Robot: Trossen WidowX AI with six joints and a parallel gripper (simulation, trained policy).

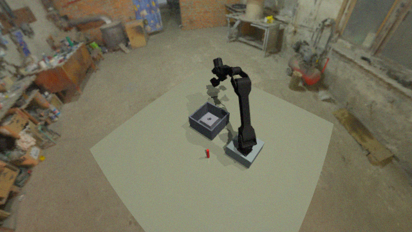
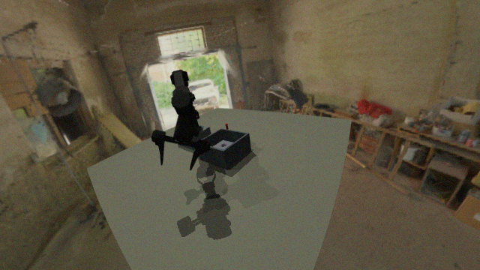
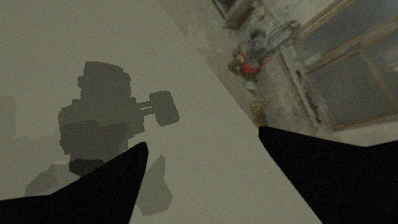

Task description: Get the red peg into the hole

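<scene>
My gripper tip is 480 mm to the right of the red peg, 320 mm past it and 120 mm above it. From my gripper tip the other things lie so: dark box 300 mm to the left, 150 mm behind, 130 mm below; then light plate 300 mm to the left, 150 mm behind, 110 mm below.
</scene>
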